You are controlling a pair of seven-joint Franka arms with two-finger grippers.
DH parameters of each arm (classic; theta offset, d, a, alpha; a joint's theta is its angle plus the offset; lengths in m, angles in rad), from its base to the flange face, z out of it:
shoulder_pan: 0 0.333 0 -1.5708
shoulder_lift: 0 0 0 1.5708
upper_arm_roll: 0 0.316 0.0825 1.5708
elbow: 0 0 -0.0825 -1.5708
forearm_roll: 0 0.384 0 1.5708
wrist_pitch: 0 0 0.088 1.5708
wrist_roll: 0 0.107 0 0
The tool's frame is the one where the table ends.
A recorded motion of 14 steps. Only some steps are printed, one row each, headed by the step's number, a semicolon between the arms.
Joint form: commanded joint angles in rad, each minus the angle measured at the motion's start. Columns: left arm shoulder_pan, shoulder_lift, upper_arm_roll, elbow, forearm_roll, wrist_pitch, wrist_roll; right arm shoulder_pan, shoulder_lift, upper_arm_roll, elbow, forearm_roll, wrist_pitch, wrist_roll.
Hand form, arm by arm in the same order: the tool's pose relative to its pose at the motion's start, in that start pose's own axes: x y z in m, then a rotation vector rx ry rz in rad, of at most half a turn. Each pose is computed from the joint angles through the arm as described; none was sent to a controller.
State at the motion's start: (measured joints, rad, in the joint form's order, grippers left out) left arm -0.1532 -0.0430 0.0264 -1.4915 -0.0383 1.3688 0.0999; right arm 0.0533 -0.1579 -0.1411 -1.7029 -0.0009 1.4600 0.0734
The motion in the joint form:
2: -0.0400 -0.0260 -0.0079 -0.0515 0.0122 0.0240 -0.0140; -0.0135 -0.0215 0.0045 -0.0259 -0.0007 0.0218 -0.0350
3: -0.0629 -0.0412 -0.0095 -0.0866 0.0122 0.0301 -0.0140; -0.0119 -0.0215 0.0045 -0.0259 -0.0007 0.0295 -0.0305
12: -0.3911 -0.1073 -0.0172 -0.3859 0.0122 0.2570 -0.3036; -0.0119 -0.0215 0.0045 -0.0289 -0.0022 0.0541 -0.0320
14: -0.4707 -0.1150 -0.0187 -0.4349 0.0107 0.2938 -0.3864; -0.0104 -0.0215 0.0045 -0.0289 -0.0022 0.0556 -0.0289
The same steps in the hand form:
2: -0.0029 0.0231 0.0093 0.0152 -0.0045 0.0306; -0.0043 0.0053 0.0000 0.0031 0.0173 -0.0266
3: -0.0060 0.0354 0.0178 0.0160 -0.0192 0.0544; -0.0035 0.0044 -0.0006 0.0035 0.0250 -0.0237
12: -0.0288 0.1976 0.1151 0.0493 -0.0320 0.0932; -0.0009 0.0044 -0.0015 0.0031 0.0467 -0.0250
14: -0.0436 0.2343 0.1343 0.0581 -0.0363 0.0898; -0.0008 0.0037 -0.0016 0.0032 0.0481 -0.0234

